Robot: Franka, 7 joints.
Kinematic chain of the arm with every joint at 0, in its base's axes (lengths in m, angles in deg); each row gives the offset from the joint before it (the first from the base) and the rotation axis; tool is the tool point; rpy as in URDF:
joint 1: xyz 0 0 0.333 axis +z
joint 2: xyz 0 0 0 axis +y
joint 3: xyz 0 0 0.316 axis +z
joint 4: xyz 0.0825 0 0 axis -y
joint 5: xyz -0.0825 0 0.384 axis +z
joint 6: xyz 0 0 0 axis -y
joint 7: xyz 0.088 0 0 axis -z
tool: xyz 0 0 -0.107 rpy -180 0 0
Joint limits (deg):
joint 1: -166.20..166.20
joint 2: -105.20..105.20
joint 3: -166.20..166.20
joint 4: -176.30..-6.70
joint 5: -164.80..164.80
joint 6: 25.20..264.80
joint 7: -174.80..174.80
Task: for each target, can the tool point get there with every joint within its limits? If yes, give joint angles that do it. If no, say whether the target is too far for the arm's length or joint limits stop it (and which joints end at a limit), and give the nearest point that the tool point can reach.
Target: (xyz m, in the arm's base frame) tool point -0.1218 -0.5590 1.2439
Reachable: no: too far | nearest point -0.0971 -0.4458 1.0595 | short by 0.218 m
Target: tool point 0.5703 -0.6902 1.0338
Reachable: no: too far | nearest point 0.4303 -0.5208 0.8618 | short by 0.279 m
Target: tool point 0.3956 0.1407 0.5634
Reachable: yes | joints -19.09 -30.86 20.73 -142.91 -63.79 197.28 103.84
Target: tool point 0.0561 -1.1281 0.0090
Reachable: no: too far | nearest point 0.0410 -0.8236 0.0964 | short by 0.317 m
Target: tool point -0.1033 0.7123 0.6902
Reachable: yes | joints -47.50 -52.56 87.19 -52.09 -80.32 186.33 51.78
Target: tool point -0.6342 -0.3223 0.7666
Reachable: yes | joints 53.91 -75.25 55.78 -47.13 103.82 154.25 -66.14
